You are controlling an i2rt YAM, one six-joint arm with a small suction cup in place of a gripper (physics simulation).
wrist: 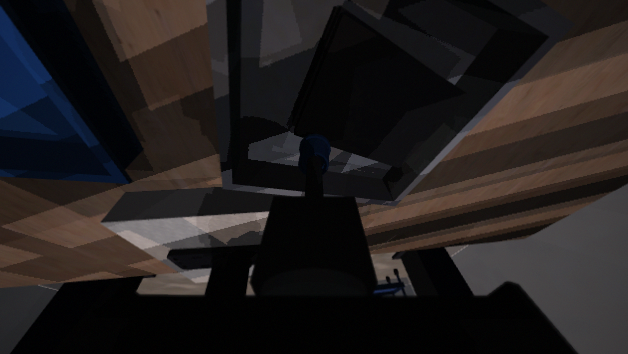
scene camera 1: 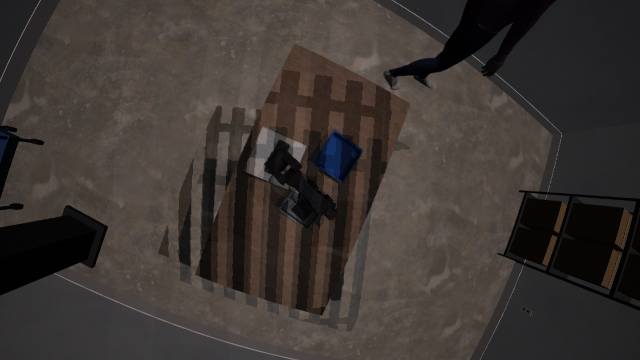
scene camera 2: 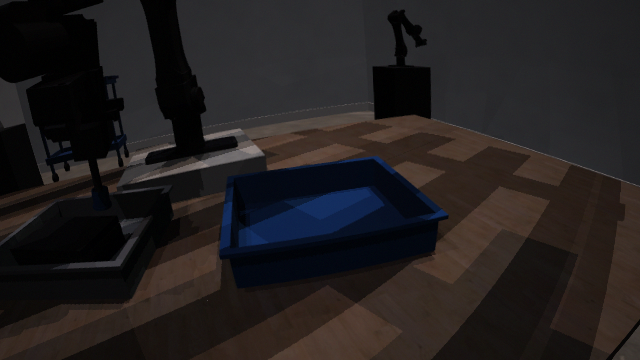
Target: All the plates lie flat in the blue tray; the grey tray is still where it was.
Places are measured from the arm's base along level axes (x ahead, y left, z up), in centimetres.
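Pixels of known places: hand, its tool point: (wrist: 314, 149) (scene camera 2: 103, 205); arm's base, origin of its link: (wrist: 234, 254) (scene camera 2: 191, 151).
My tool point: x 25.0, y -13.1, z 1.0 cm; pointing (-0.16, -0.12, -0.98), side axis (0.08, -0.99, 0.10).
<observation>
Ahead of a thing's pixels: the offset from my tool point to its middle.
The blue tray @(dx +7.3, dy +30.2, dz -3.8 cm) (scene camera 1: 338, 154) (scene camera 2: 331, 251) (wrist: 25, 109) stands empty on the wooden table. The grey tray @(dx +1.8, dy -4.1, dz -3.8 cm) (scene camera 1: 291, 211) (scene camera 2: 66, 271) (wrist: 219, 88) stands to its left in scene camera 2, next to the arm's base. Dark square plates @(dx +2.6, dy -6.3, dz -2.3 cm) (scene camera 2: 71, 239) (wrist: 373, 92) lie inside the grey tray. One dark plate (scene camera 2: 143, 201) leans tilted at the tray's far corner. My suction cup (scene camera 2: 100, 196) (wrist: 314, 152) hangs over the grey tray's back edge beside the plates and holds nothing.
The arm stands on a pale block (scene camera 1: 268, 147) (scene camera 2: 201, 168) behind both trays. A person (scene camera 1: 469, 40) walks on the floor beyond the table. A black pedestal (scene camera 2: 401, 91) with another arm, a blue cart (scene camera 2: 113, 143) and a shelf unit (scene camera 1: 577, 196) stand around the room.
</observation>
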